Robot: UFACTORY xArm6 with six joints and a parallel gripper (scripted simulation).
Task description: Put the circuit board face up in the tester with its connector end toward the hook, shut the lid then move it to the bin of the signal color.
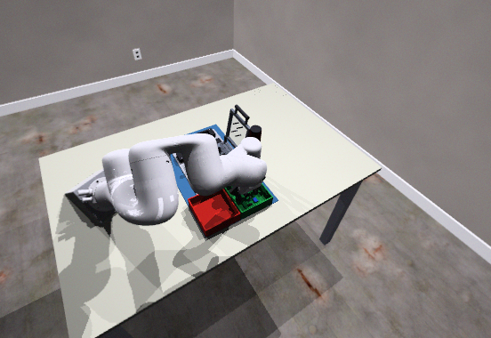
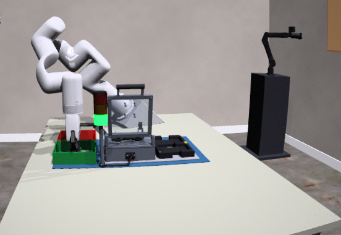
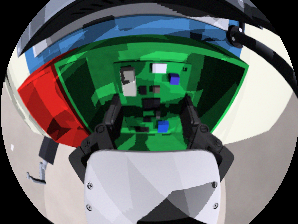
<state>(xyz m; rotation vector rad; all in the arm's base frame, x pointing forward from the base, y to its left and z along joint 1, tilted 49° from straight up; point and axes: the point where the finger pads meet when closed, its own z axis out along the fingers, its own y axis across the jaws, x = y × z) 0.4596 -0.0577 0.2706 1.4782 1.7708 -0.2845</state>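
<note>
The green bin lies 10 mm below my hand. The rest, counted from my hand: green circuit board (10 mm below); red bin (150 mm behind, 10 mm below); tester plate (210 mm to the left, 50 mm above, 40 mm behind).
</note>
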